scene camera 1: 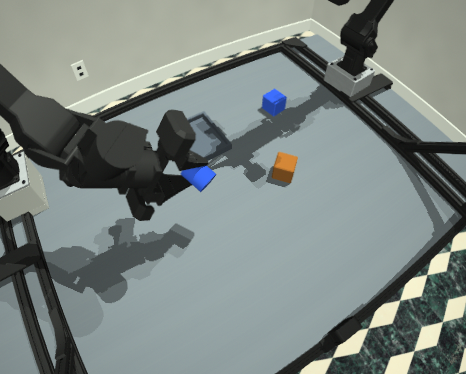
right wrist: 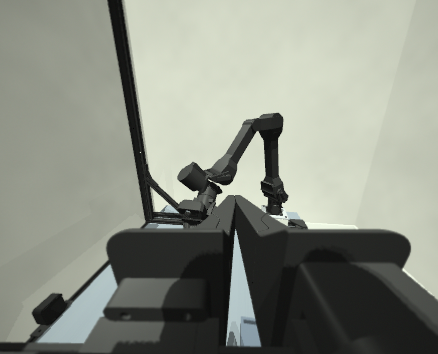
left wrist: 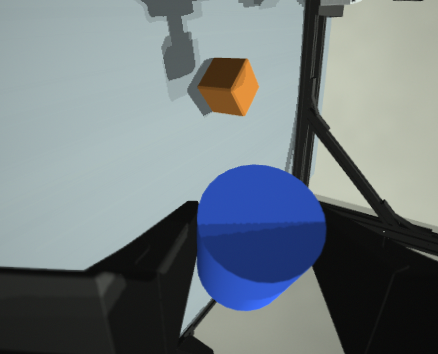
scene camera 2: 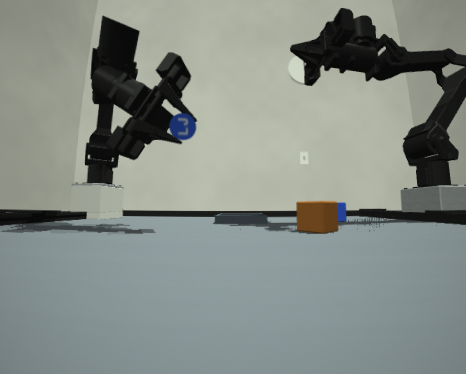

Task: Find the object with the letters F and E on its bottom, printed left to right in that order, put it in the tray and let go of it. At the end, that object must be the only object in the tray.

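Places are measured from the left arm's base along level axes (x right, y ahead, z up), in metres.
Pixels of known places: left gripper, fingertip midpoint: (scene camera 1: 201,170) (left wrist: 250,212) (scene camera 2: 188,131); right gripper, fingertip midpoint: (right wrist: 234,201) (scene camera 2: 290,48); left arm's base at its link origin: (scene camera 1: 5,176) (right wrist: 273,211) (scene camera 2: 99,185); right arm's base at its link origin: (scene camera 1: 351,66) (scene camera 2: 434,187).
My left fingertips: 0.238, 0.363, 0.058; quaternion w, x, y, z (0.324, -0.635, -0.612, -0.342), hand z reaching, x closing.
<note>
Ahead of a thing's pixels: the offset from my left fingertips to its middle, as dx, dy, dz. Level surfaces: height alone.
My left gripper (scene camera 1: 200,176) (scene camera 2: 188,131) (left wrist: 250,212) is shut on a blue cylinder {+0.007, -0.008, +0.005} (scene camera 1: 203,177) (scene camera 2: 183,126) (left wrist: 260,200), tilted and high above the table. The cylinder's round bottom faces scene camera 2 and shows pale letters that look like L and J, turned; I do not read F and E there. An orange block {-0.014, +0.199, -0.135} (scene camera 1: 285,168) (scene camera 2: 317,217) (left wrist: 227,87) and a blue cube {-0.202, +0.295, -0.135} (scene camera 1: 274,102) (scene camera 2: 342,212) rest on the table; their bottoms are hidden. The dark tray {-0.194, +0.071, -0.148} (scene camera 1: 227,142) (scene camera 2: 241,219) is partly hidden behind my left gripper in scene camera 1. My right gripper (scene camera 2: 295,48) (right wrist: 234,201) is shut and empty, raised high.
The table {dz -0.157} (scene camera 1: 240,280) (scene camera 2: 230,300) has a black frame (scene camera 1: 400,292) around its edge. The blue cube lies nearer the right arm's base (scene camera 1: 349,77) than the orange block does. Arm shadows fall across the table beside the tray and below the left arm.
</note>
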